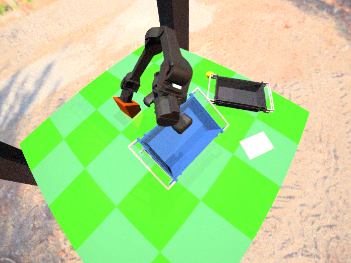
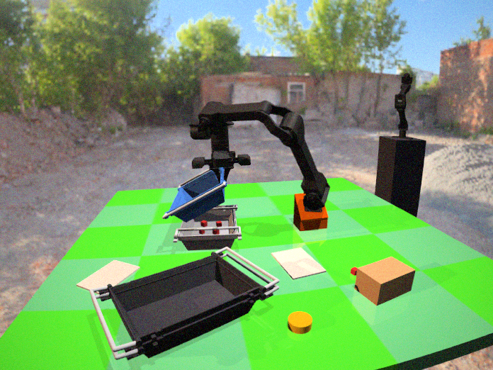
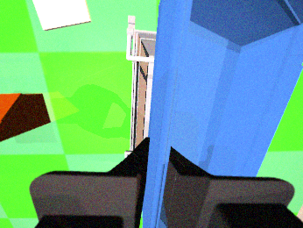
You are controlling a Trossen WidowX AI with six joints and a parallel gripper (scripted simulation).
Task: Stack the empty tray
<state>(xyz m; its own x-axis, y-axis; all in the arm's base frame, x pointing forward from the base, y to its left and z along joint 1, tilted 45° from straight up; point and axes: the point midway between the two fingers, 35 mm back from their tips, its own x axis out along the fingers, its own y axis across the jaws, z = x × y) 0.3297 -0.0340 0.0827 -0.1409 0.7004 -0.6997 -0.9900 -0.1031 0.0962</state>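
Now: gripper tip 8 cm short of the blue tray and 1 cm above it. Also, from my gripper tip: cardboard box: 40 cm to the left, 39 cm behind, 14 cm below; then yellow disc: 49 cm to the left, 16 cm below, 15 cm behind.
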